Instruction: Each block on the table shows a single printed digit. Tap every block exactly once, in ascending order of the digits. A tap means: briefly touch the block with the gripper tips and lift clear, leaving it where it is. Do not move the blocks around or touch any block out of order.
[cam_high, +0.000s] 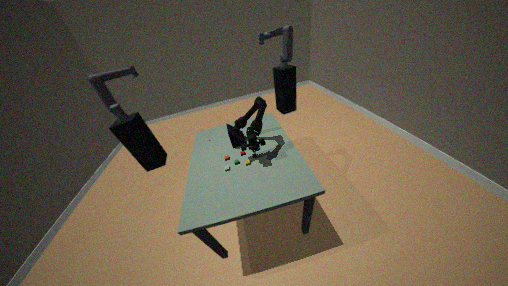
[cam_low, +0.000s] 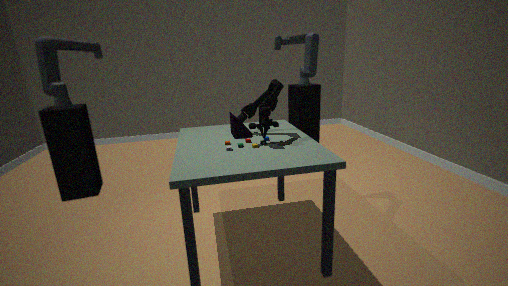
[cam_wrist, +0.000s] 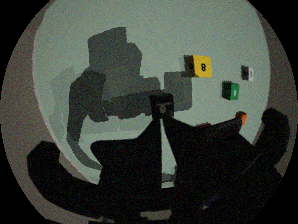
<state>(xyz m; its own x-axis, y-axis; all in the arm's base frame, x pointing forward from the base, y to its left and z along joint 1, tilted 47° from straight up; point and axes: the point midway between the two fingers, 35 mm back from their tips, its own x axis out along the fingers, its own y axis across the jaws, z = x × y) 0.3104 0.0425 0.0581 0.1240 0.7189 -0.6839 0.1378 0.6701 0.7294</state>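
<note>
Now: the dark block 1 cm ahead of my gripper tip, 1 cm to the right of it and 3 cm below it. Round my gripper tip: yellow block (5 cm ahead, 8 cm to the right, 3 cm below); red block (8 cm behind, 8 cm to the right, 3 cm below); blue block (7 cm behind, 4 cm to the left, 3 cm below).
</note>
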